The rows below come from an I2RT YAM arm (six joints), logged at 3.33 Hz.
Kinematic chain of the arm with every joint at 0, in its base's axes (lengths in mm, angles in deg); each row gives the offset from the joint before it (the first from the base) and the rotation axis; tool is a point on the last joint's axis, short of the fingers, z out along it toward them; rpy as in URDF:
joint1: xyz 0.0 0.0 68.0 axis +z
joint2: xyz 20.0 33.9 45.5 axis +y
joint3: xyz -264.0 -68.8 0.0 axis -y
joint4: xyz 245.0 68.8 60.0 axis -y
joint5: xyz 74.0 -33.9 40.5 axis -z
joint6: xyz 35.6 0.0 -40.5 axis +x
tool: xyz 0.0 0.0 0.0 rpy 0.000 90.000 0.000
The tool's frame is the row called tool.
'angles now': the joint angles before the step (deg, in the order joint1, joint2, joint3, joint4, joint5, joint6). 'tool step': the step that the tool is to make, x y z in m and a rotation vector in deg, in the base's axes. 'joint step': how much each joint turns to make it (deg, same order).
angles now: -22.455, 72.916, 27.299, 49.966, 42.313, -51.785
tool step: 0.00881, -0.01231, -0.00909, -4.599, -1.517, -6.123
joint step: -1.298, 8.758, 0.200, 15.957, 4.273, -5.986
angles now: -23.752, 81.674, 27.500, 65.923, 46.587, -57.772
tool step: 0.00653, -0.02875, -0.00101, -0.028, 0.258, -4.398
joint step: -4.716, 5.059, 4.112, 0.803, -0.340, -0.104
